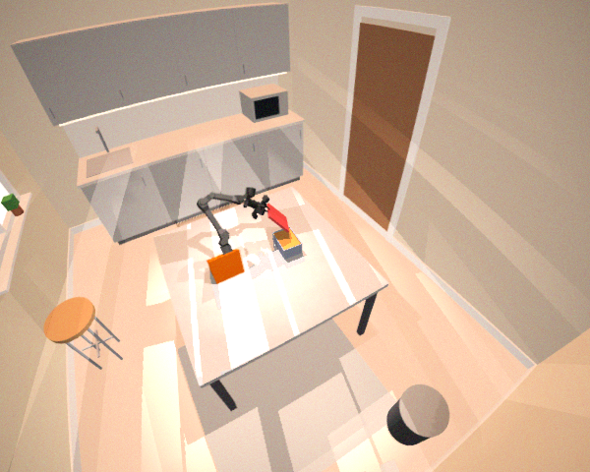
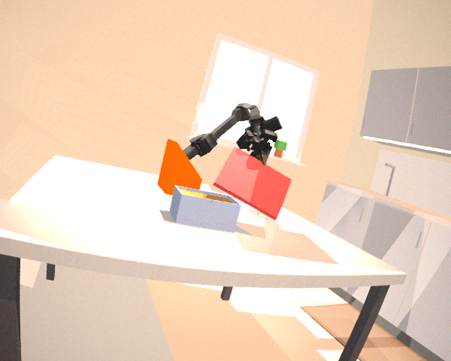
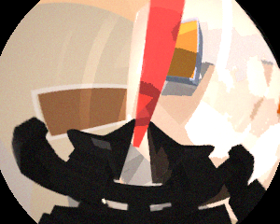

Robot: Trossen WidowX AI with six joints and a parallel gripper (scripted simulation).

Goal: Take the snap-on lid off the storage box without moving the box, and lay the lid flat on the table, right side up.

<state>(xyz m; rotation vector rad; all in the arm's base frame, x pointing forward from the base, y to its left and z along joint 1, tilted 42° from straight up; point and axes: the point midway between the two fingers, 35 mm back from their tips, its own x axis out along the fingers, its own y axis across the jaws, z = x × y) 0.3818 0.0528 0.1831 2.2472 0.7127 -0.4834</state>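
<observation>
Right now the lid is 40 mm ahead of my gripper tip, 40 mm to the right of it and 60 mm below it. The rest, counted from my gripper tip: storage box 20 mm ahead, 200 mm to the right, 180 mm below.
</observation>
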